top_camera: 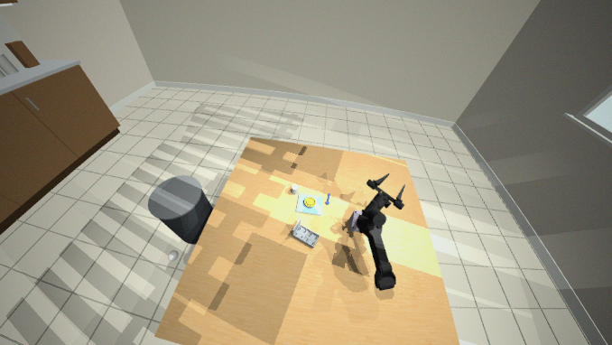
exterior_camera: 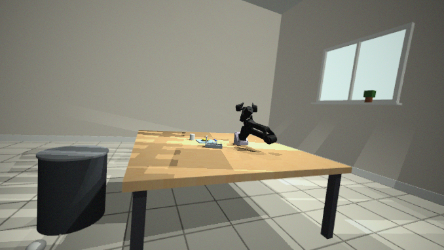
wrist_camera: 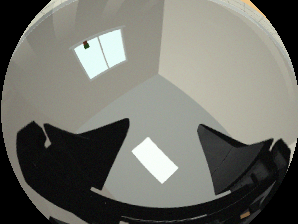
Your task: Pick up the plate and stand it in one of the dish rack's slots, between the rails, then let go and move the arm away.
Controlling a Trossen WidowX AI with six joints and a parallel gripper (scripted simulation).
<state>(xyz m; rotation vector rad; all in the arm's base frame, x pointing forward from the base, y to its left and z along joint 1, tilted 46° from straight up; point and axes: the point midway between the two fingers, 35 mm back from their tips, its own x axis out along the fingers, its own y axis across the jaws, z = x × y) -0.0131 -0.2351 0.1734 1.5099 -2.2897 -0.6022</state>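
My gripper tip is 360 mm short of the yellow plate, 360 mm above it and 20 mm to the left of it. Also, from my gripper tip: light blue cloth 370 mm below, 360 mm ahead, 20 mm to the right; then grey dish rack 350 mm below, 340 mm ahead, 180 mm to the left; then blue spoon 370 mm below, 250 mm ahead, 70 mm to the right.
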